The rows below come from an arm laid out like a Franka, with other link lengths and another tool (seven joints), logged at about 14 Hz.
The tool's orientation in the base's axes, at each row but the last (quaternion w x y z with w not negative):
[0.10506 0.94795 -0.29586 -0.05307]
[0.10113 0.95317 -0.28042 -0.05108]
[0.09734 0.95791 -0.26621 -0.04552]
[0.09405 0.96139 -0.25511 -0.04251]
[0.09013 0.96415 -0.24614 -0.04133]
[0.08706 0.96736 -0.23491 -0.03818]
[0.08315 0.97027 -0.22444 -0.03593]
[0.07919 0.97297 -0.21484 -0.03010]
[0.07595 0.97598 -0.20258 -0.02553]
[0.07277 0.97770 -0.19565 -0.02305]
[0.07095 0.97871 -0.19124 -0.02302]
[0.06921 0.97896 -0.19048 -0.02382]
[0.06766 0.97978 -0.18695 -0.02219]
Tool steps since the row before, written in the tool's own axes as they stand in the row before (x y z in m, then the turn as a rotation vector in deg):
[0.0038 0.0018 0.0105 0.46 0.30 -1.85]
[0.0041 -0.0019 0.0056 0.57 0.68 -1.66]
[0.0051 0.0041 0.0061 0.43 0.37 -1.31]
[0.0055 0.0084 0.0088 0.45 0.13 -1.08]
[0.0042 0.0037 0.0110 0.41 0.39 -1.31]
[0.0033 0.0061 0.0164 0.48 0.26 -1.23]
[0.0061 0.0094 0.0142 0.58 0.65 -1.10]
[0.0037 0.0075 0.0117 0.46 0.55 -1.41]
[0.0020 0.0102 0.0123 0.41 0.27 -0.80]
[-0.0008 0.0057 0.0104 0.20 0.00 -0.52]
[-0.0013 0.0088 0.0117 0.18 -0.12 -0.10]
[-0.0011 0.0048 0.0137 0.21 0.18 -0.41]
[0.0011 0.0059 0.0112 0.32 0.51 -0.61]
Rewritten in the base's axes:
[0.0004 -0.0054 -0.0099 0.51 -0.19 1.85]
[0.0036 -0.0016 -0.0060 0.38 -0.60 1.74]
[0.0015 -0.0071 -0.0053 0.36 -0.32 1.34]
[-0.0004 -0.0113 -0.0071 0.47 -0.16 1.07]
[0.0006 -0.0069 -0.0102 0.34 -0.33 1.35]
[-0.0017 -0.0093 -0.0151 0.45 -0.26 1.24]
[-0.0001 -0.0131 -0.0125 0.36 -0.67 1.18]
[-0.0008 -0.0099 -0.0104 0.32 -0.49 1.47]
[-0.0032 -0.0117 -0.0106 0.33 -0.30 0.82]
[-0.0037 -0.0063 -0.0094 0.22 -0.01 0.51]
[-0.0053 -0.0091 -0.0102 0.22 0.06 0.08]
[-0.0038 -0.0057 -0.0128 0.16 -0.19 0.43]
[-0.0019 -0.0072 -0.0103 0.15 -0.51 0.67]

